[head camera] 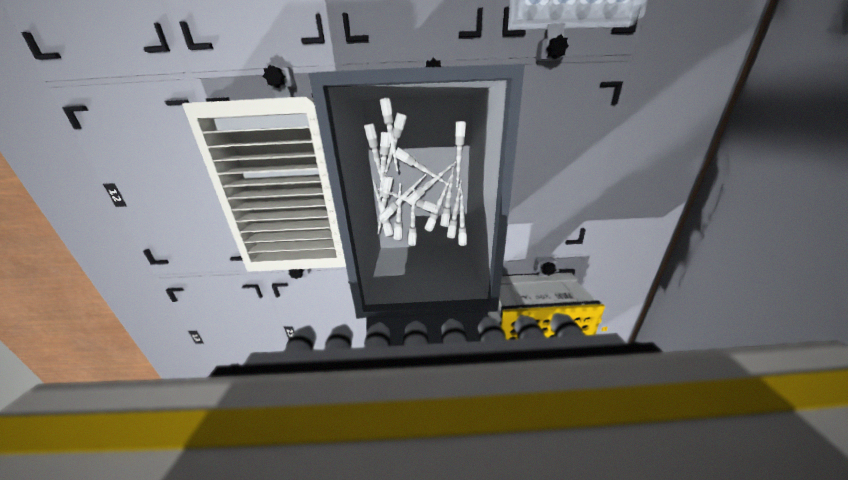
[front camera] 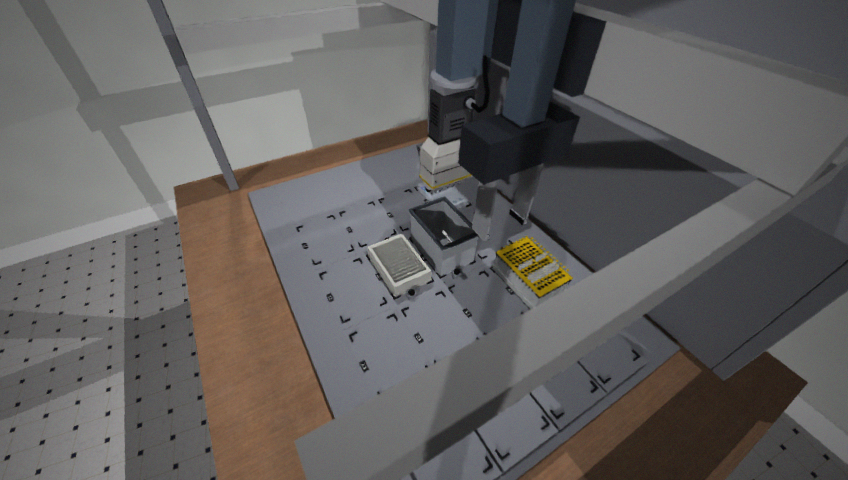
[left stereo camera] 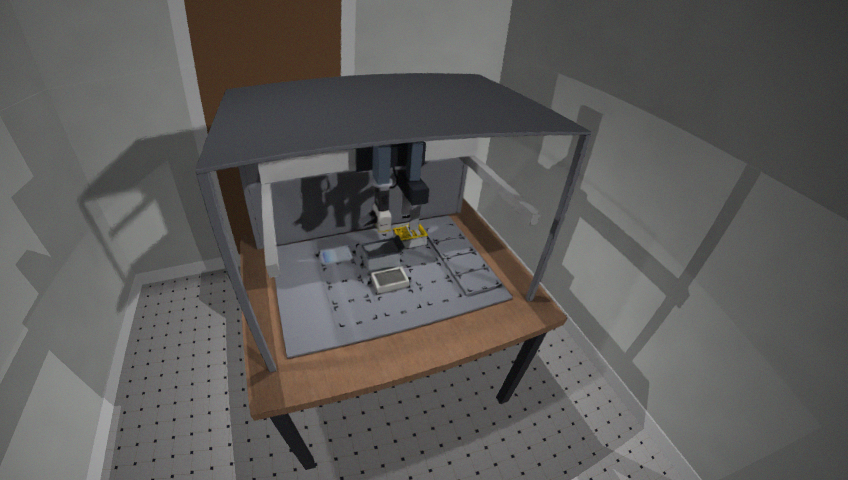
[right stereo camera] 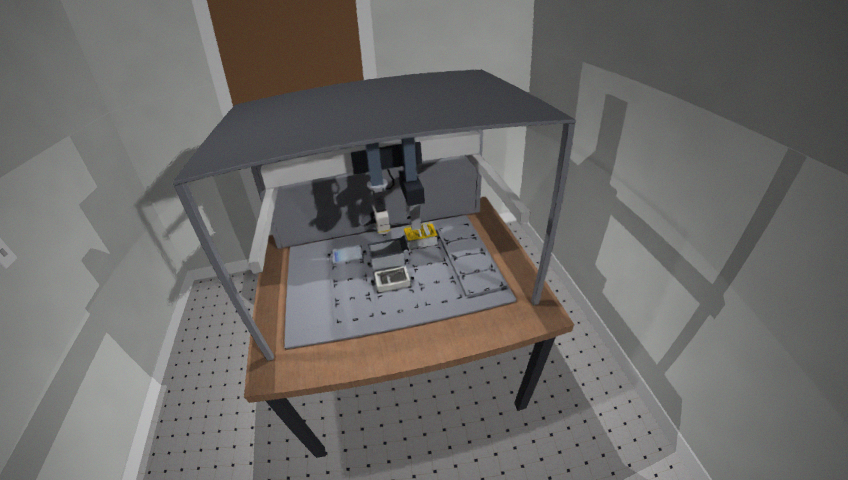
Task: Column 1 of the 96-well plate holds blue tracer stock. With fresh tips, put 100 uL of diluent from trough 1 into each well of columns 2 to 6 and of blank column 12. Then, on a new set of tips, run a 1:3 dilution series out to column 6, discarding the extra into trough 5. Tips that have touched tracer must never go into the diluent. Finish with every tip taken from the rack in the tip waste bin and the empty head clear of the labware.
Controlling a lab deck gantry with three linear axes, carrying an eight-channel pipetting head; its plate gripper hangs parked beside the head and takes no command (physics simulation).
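The pipetting head (front camera: 441,163) (left stereo camera: 383,221) (right stereo camera: 382,221) hangs above the deck. Its nozzles (head camera: 415,333) are bare, without tips. The grey tip waste bin (front camera: 427,242) (head camera: 416,73) (left stereo camera: 380,258) (right stereo camera: 387,258) holds a loose pile of white tips (head camera: 410,196). The white trough block (front camera: 411,281) (head camera: 249,108) (left stereo camera: 390,287) (right stereo camera: 393,286) stands beside it. The 96-well plate (front camera: 455,195) (head camera: 577,8) (left stereo camera: 336,255) (right stereo camera: 347,254) shows blue at its left end in the stereo views. The yellow tip rack (front camera: 552,284) (head camera: 511,324) (left stereo camera: 403,231) (right stereo camera: 411,232) stands at the back. My parked gripper (front camera: 502,227) has its fingers apart, with nothing between them.
The deck (front camera: 315,285) (left stereo camera: 309,333) (right stereo camera: 309,324) has black corner marks and clamp knobs. A low rail frame (left stereo camera: 452,273) (right stereo camera: 457,276) lies right of the labware. Enclosure posts (left stereo camera: 559,220) (right stereo camera: 554,220) stand at the table's edges, and a grey panel (left stereo camera: 333,208) stands behind the deck.
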